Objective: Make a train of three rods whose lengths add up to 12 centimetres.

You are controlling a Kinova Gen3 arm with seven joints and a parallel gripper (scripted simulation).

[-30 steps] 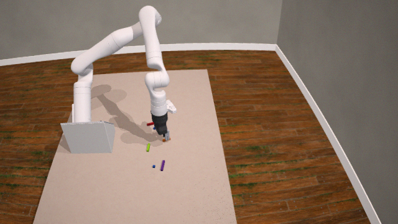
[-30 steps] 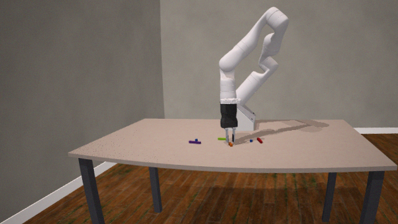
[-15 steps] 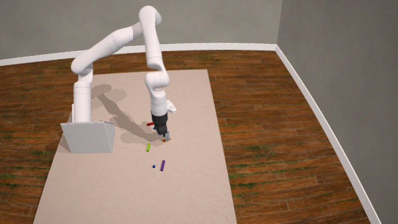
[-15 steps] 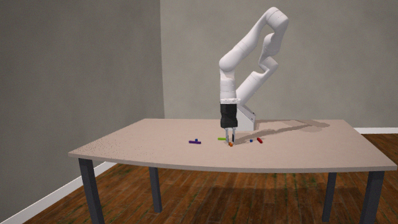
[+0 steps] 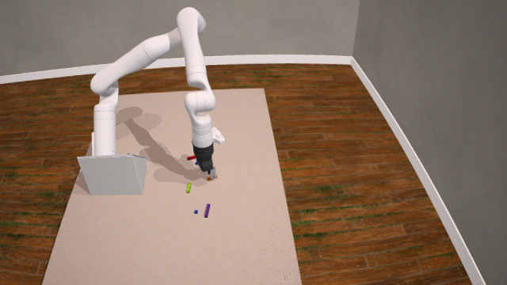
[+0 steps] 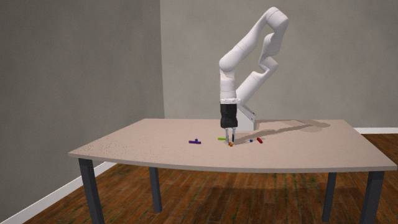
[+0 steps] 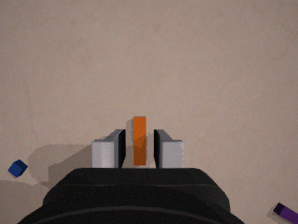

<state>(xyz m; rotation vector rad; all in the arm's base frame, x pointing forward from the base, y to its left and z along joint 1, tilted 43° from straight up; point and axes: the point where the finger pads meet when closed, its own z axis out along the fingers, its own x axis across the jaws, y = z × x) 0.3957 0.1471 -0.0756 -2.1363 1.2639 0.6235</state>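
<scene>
My gripper is now 30 mm above the orange rod. Round my hand: purple rod: 170 mm to the right, 30 mm below; lime rod: 90 mm behind, 60 mm to the right, 30 mm below; red rod: 80 mm behind, 120 mm to the left, 30 mm below.
</scene>
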